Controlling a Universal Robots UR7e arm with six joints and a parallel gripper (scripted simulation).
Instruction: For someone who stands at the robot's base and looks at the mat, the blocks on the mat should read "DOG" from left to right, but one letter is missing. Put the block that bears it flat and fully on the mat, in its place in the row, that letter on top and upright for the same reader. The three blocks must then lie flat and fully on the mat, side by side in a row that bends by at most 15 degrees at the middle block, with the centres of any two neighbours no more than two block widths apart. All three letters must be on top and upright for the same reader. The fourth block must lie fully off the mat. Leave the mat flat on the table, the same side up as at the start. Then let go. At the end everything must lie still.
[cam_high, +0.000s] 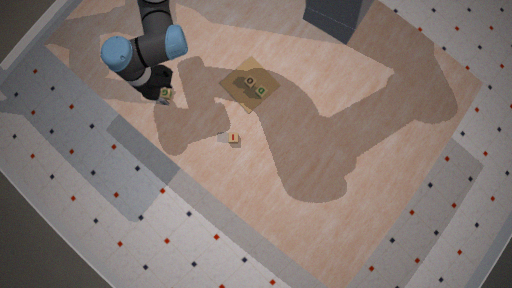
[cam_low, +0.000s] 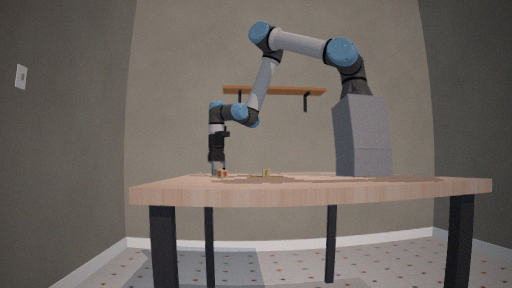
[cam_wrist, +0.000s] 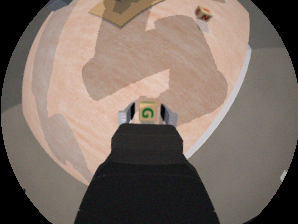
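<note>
The mat is 17 cm behind my hand, 22 cm to the left of it and 2 cm below it.
</note>
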